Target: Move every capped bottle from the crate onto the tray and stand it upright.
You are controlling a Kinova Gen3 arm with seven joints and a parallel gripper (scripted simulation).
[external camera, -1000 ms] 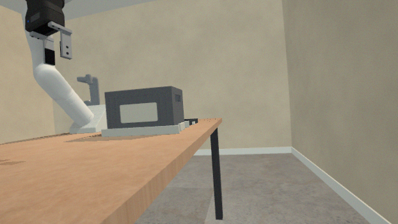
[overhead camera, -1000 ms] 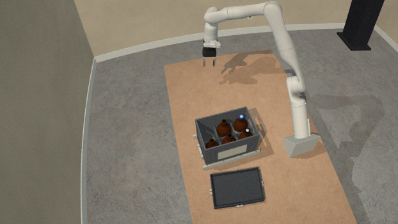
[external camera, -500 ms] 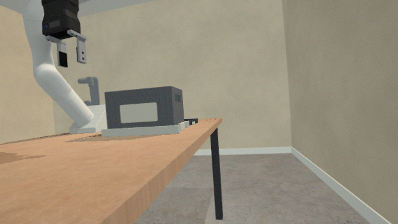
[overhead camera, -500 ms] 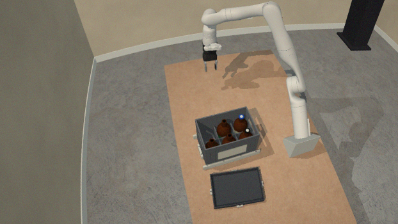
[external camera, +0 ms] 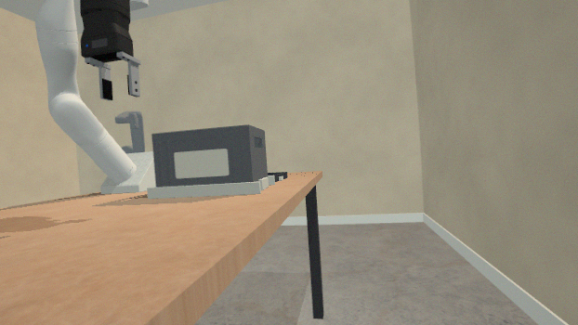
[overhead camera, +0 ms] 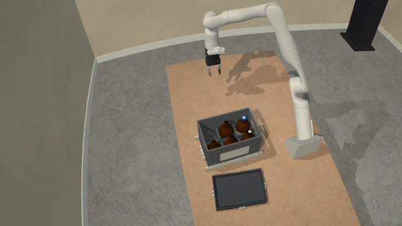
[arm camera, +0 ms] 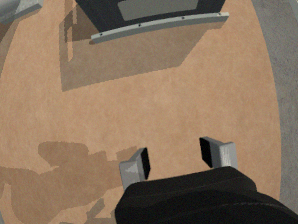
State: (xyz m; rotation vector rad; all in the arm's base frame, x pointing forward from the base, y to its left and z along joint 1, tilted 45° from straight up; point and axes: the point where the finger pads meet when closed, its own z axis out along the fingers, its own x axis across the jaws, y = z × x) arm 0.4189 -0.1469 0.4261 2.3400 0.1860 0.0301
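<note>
Right now my hand is 34 cm to the right of the crate, 15 cm above it and 1 cm past it. From my hand the other things lie so: dark tray: 60 cm to the left, 22 cm below, 2 cm behind.
</note>
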